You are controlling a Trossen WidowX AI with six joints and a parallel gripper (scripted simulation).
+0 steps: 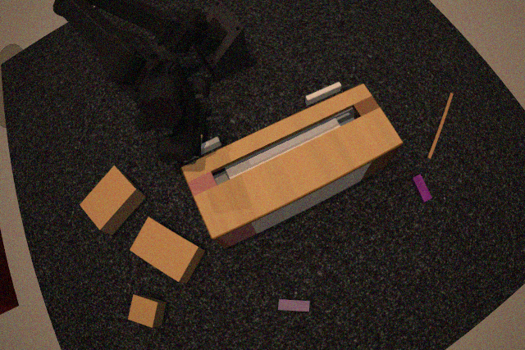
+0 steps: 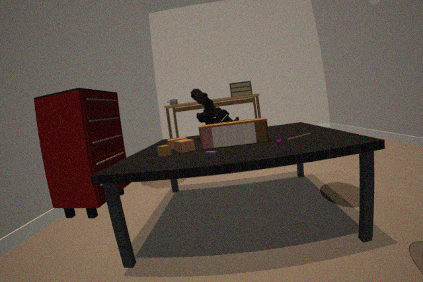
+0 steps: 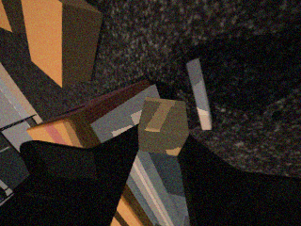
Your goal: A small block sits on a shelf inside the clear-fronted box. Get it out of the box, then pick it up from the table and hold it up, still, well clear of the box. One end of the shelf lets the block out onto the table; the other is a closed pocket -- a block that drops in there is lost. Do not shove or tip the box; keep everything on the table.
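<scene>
Right now the tan block is 10 mm to the right of my gripper tip, 10 mm behind it and 10 mm above it. Round my gripper tip: thin orange stick (500 mm to the left, 230 mm ahead, 80 mm below); then box (140 mm to the left, 90 mm ahead, 20 mm below).
</scene>
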